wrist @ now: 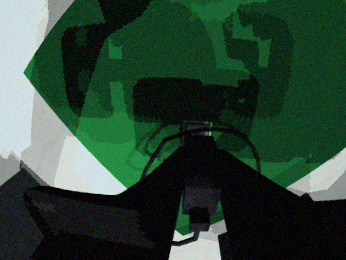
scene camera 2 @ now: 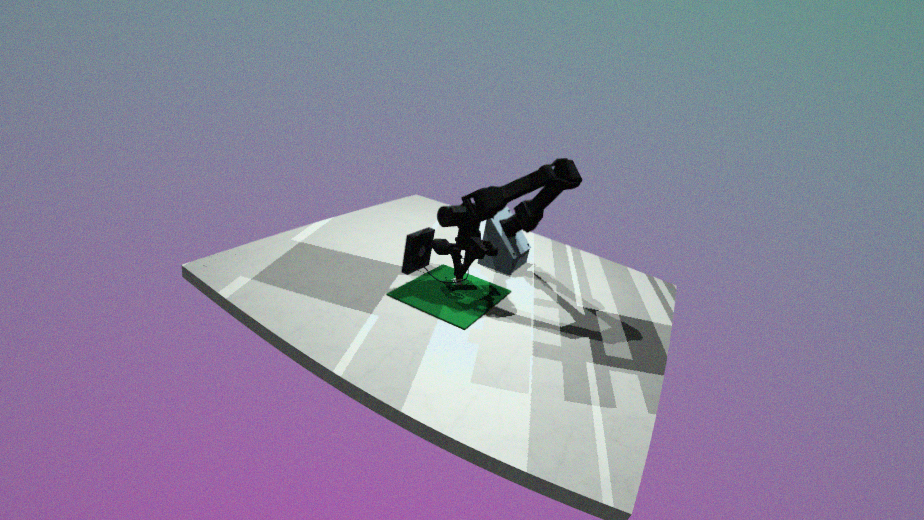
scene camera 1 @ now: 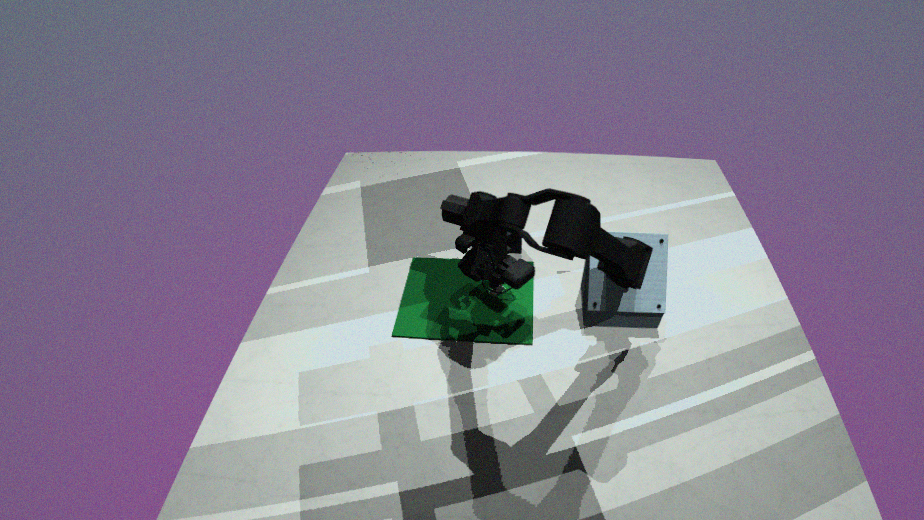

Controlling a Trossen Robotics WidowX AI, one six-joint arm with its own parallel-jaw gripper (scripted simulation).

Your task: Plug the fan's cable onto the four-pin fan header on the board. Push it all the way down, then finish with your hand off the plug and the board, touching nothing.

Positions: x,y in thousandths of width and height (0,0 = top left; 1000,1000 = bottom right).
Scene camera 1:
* my gripper: 535,545
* green board: 476,582
